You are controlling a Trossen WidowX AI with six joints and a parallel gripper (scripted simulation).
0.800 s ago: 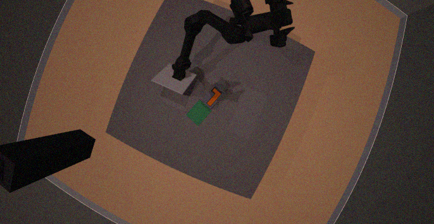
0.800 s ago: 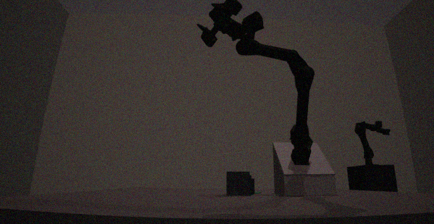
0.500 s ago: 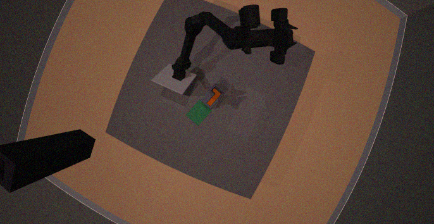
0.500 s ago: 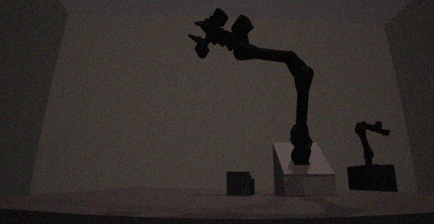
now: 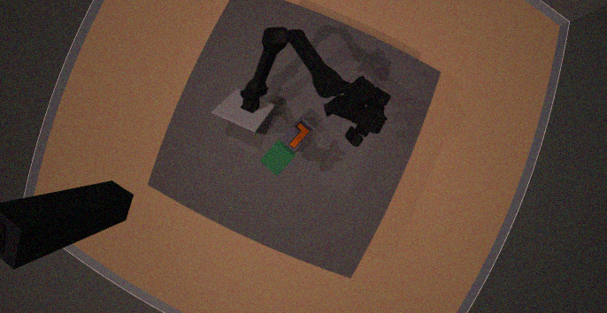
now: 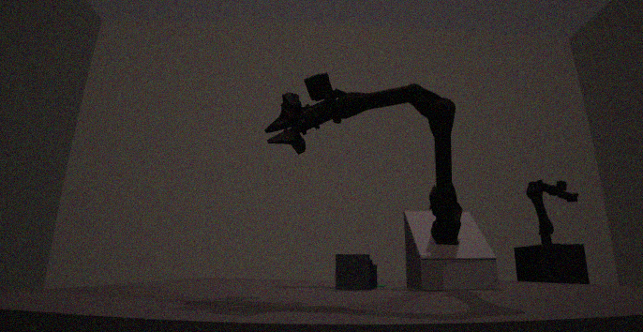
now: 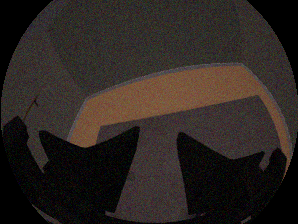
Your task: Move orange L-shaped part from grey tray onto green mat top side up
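My gripper tip is now 25 cm past the orange L-shaped part, 14 cm to the left of it and 34 cm above it. Round my gripper tip: green mat (30 cm behind, 29 cm to the right, 40 cm below).
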